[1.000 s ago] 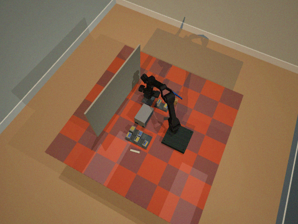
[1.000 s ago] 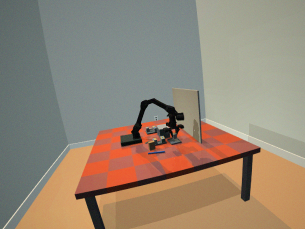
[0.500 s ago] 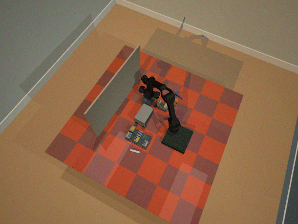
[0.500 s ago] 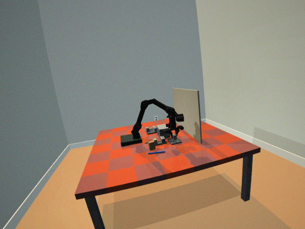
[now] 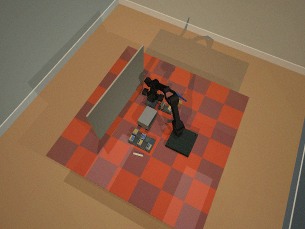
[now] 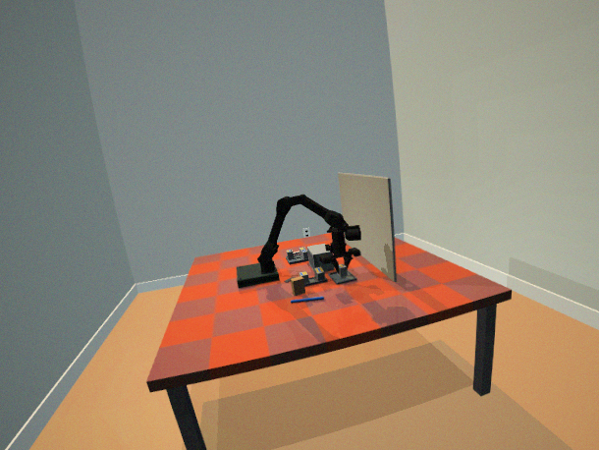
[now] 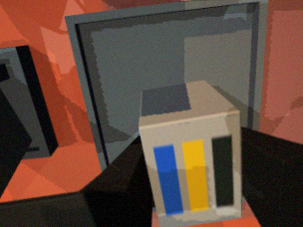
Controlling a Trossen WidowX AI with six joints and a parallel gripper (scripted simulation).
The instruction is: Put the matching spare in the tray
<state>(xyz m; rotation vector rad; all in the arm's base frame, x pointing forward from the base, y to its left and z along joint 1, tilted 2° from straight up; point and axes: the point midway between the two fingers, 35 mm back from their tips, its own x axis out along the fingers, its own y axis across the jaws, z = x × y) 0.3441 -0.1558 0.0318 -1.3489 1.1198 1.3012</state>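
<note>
The tan spare block lies 2 cm above my gripper tip. Also, from my gripper tip: grey tray: 2 cm below; brown box: 22 cm behind, 9 cm to the right, 1 cm above; grey mounted unit: 7 cm behind, 20 cm to the left, 3 cm above.
</note>
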